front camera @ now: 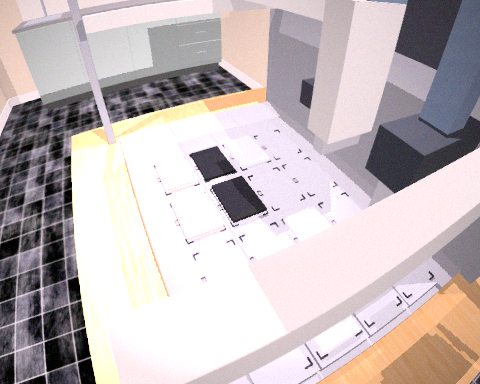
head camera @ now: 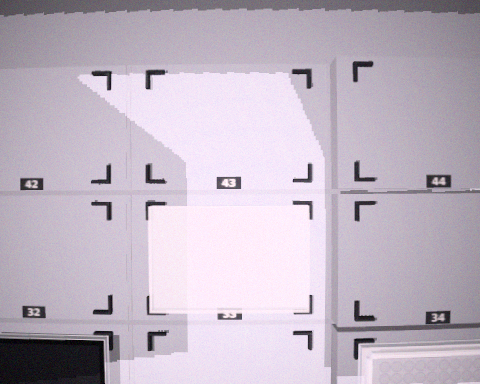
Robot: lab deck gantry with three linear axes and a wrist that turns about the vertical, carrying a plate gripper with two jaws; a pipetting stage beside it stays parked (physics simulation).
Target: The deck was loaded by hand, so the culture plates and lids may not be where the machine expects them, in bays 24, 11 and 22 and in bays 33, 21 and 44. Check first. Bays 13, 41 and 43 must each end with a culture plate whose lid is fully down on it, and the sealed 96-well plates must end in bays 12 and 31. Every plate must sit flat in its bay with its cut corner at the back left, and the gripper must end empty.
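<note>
A plain pale flat piece like a lid lies in bay 33, slightly over its number. A pale plate with round wells is in bay 24, cut off in the head view. A black-topped plate with a pale rim is in bay 22. Another black piece is in bay 21. White plates stand in bay 11, bay 12 and bay 31. Bay 43 and the visible part of bay 44 hold no plate. My gripper's jaws are hidden; its dark body shows at the right in the front view.
The beige rail crosses the front view and hides part of the deck. The pale upright column stands left of the gripper body. A thin grey post rises at the deck's back left. Bright light and shadow edges fall across bays 42 and 43.
</note>
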